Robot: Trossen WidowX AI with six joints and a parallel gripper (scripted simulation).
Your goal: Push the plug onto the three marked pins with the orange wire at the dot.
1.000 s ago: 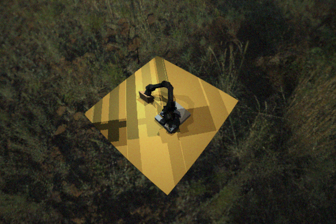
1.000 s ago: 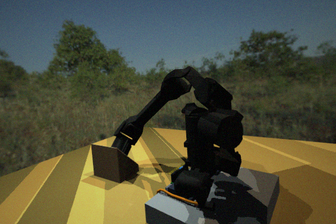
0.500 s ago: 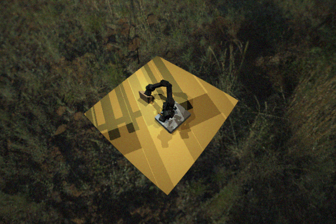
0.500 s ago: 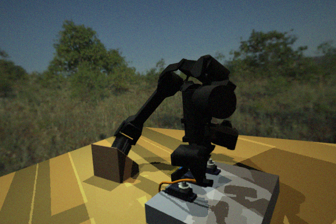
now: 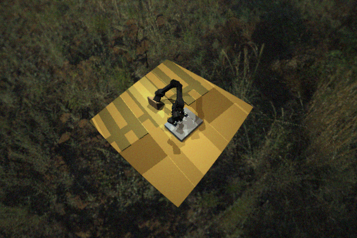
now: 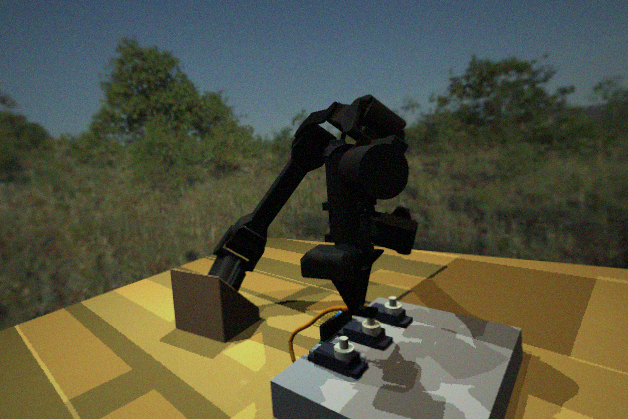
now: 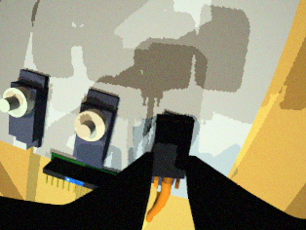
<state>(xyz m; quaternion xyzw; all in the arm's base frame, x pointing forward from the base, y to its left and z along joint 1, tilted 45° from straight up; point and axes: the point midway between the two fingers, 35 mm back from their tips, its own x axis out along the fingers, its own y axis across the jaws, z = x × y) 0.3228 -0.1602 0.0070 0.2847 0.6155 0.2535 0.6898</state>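
Now: the dark strip 80 mm to the left of my gripper tip, 70 mm below it and 70 mm behind it. Also, from my gripper tip: servo (80 mm below, 70 mm to the left, 20 mm behind); then grey printed holder (100 mm below, 90 mm ahead, 50 mm to the left).
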